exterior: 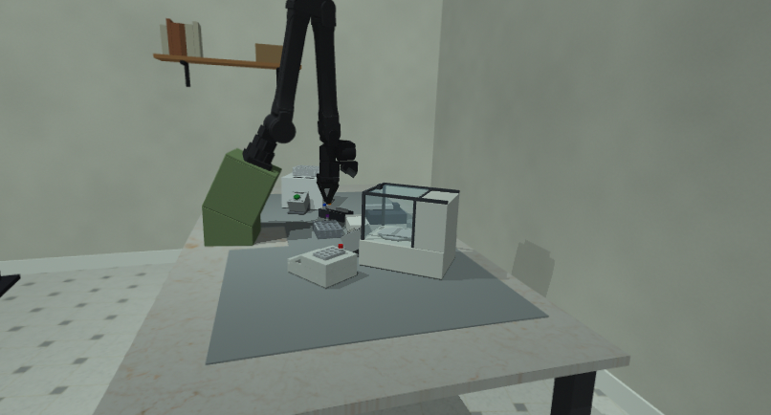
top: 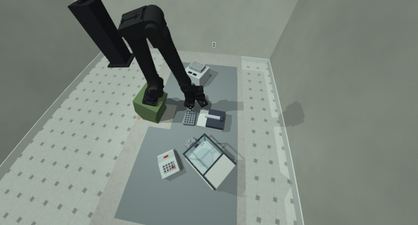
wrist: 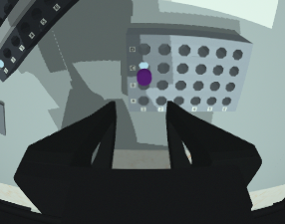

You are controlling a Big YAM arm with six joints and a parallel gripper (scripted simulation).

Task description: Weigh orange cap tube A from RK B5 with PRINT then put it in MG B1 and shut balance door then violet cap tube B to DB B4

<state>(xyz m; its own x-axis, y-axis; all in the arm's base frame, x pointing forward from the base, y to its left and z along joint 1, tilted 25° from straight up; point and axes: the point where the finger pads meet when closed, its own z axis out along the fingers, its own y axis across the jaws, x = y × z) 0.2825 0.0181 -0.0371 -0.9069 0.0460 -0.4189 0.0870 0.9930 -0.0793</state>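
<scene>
The tube B lies 80 mm below my hand. The rest, counted from my hand: magnet block MG: 120 mm to the left, 80 mm below, 70 mm ahead; then tube rack RK: 90 mm below, 50 mm to the right, 10 mm behind; then blue-capped tube: 150 mm to the left, 70 mm below, 30 mm ahead.
</scene>
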